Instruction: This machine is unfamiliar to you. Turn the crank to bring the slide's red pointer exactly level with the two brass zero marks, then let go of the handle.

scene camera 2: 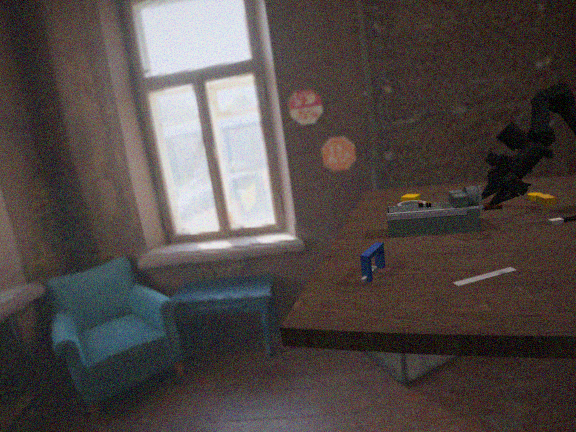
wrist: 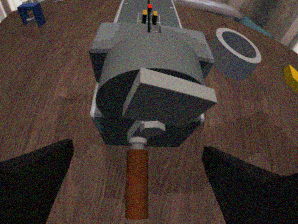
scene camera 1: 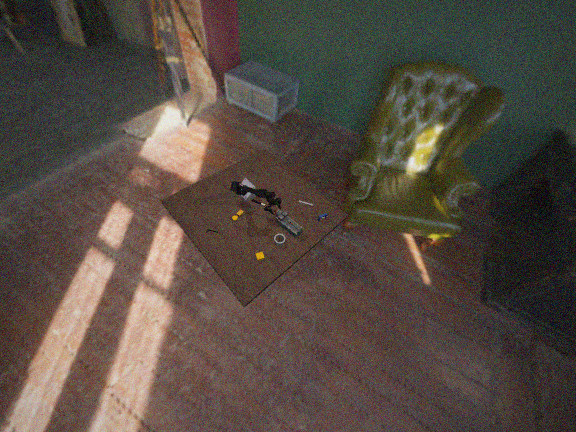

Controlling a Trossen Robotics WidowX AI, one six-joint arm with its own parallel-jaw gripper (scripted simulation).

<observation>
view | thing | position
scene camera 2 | gripper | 485,201
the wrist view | gripper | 139,151
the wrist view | crank handle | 136,189
</observation>
